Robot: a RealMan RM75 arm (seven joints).
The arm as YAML. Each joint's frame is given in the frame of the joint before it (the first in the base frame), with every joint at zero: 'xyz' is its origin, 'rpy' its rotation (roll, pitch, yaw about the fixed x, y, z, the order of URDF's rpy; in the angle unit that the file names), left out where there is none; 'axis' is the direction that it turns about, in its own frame. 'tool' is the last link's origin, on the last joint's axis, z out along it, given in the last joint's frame.
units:
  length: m
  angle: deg
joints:
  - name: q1
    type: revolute
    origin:
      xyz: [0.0, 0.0, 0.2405]
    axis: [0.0, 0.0, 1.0]
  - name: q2
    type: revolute
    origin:
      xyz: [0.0, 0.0, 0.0]
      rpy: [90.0, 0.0, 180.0]
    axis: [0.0, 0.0, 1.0]
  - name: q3
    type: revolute
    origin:
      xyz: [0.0, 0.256, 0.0]
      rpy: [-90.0, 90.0, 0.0]
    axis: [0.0, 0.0, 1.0]
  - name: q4
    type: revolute
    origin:
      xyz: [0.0, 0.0, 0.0]
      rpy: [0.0, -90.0, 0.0]
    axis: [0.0, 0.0, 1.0]
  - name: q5
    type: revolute
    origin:
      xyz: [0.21, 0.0, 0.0]
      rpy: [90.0, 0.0, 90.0]
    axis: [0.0, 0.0, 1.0]
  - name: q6
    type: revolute
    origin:
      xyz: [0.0, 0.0, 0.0]
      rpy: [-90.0, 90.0, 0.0]
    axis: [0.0, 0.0, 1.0]
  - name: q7
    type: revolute
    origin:
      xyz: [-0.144, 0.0, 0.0]
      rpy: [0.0, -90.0, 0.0]
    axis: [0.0, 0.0, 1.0]
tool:
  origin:
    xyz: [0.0, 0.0, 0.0]
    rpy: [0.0, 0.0, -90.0]
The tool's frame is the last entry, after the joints.
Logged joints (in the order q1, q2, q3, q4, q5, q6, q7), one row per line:
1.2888 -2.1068 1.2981 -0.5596 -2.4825 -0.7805 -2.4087
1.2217 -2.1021 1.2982 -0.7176 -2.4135 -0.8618 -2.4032
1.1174 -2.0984 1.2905 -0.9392 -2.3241 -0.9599 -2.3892
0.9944 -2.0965 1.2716 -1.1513 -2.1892 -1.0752 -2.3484
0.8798 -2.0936 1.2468 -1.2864 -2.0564 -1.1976 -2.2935
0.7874 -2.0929 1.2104 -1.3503 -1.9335 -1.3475 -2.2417
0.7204 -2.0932 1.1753 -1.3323 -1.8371 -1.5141 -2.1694
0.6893 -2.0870 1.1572 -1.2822 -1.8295 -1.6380 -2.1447
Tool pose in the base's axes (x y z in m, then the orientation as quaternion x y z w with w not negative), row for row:
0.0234 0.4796 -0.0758 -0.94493 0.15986 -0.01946 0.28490
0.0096 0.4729 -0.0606 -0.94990 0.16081 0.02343 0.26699
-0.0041 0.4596 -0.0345 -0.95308 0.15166 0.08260 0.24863
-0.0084 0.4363 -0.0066 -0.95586 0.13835 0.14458 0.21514
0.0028 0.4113 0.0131 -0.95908 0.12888 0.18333 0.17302
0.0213 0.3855 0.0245 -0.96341 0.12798 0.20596 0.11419
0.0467 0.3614 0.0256 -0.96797 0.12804 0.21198 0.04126
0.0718 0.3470 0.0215 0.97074 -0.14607 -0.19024 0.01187
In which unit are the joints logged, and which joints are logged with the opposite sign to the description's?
The joints are logged in radians. Opposite sign: q2, q3, q7.
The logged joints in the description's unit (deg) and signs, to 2 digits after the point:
73.84 120.71 -74.38 -32.06 -142.24 -44.72 138.01
70.00 120.44 -74.38 -41.12 -138.28 -49.38 137.69
64.02 120.23 -73.94 -53.81 -133.16 -55.00 136.89
56.97 120.12 -72.86 -65.96 -125.43 -61.60 134.55
50.41 119.95 -71.44 -73.71 -117.82 -68.62 131.41
45.11 119.91 -69.35 -77.37 -110.78 -77.21 128.44
41.28 119.93 -67.34 -76.34 -105.26 -86.75 124.30
39.49 119.58 -66.30 -73.46 -104.82 -93.85 122.88

